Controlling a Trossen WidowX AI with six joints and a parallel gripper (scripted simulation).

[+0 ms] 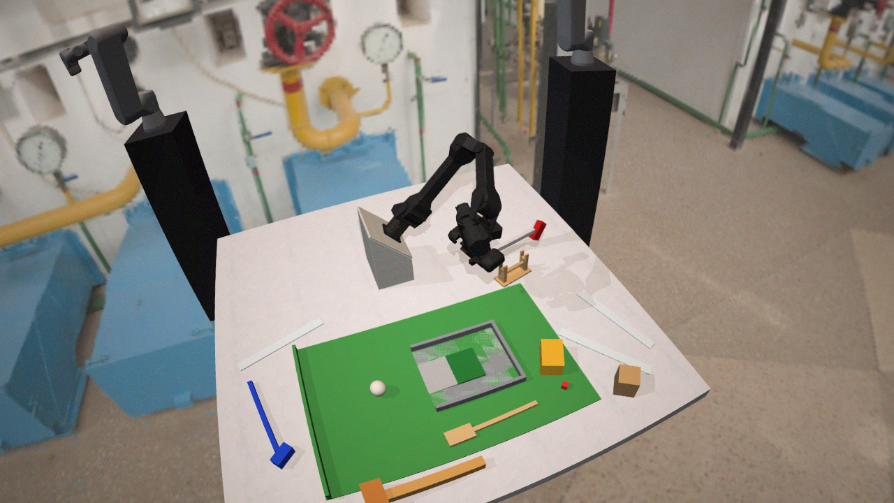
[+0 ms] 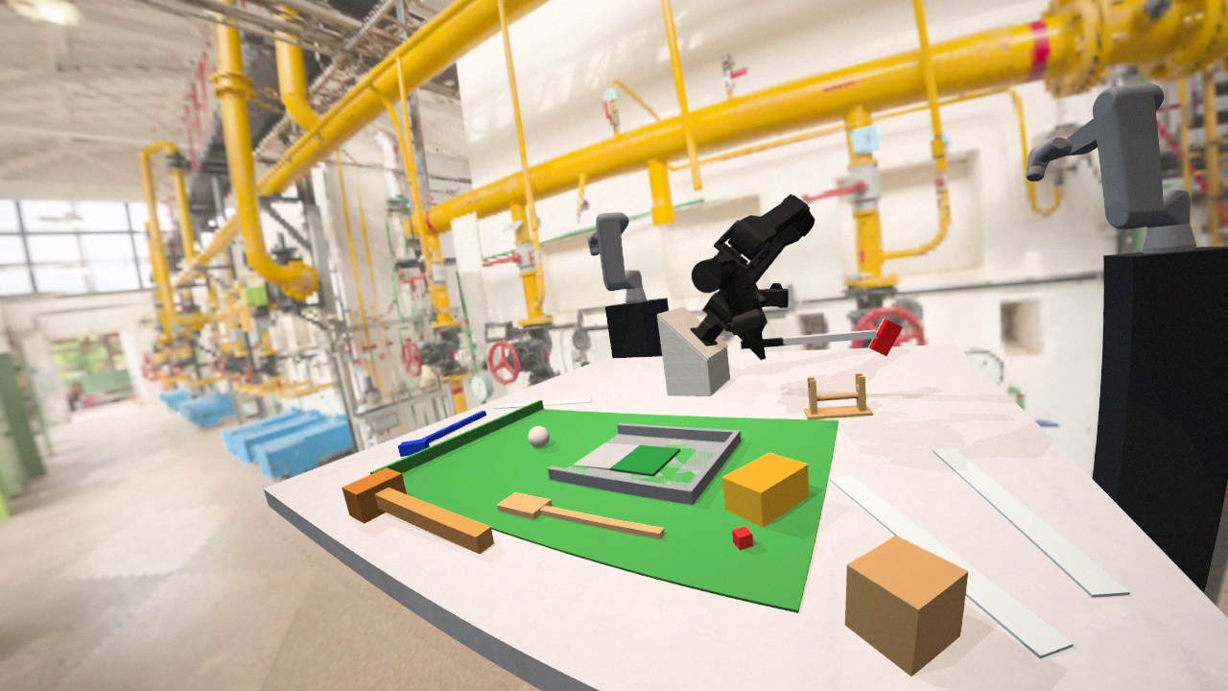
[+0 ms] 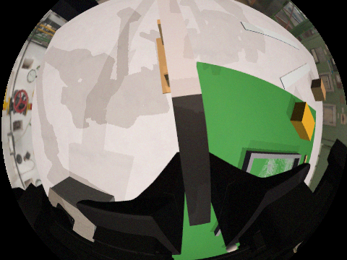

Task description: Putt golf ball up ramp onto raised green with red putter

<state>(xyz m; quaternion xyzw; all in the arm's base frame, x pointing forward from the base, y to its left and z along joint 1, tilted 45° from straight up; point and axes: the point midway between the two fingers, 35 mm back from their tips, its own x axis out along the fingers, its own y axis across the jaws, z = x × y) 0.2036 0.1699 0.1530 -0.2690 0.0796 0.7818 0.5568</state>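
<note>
The red putter is 50 mm behind my gripper tip, 100 mm to the left of it and 20 mm above it. Round my gripper tip: yellow block: 310 mm ahead, 110 mm to the left, 100 mm below; then small red cube: 400 mm ahead, 120 mm to the left, 110 mm below; then wooden rack: 50 mm behind, 120 mm to the left, 90 mm below.
</note>
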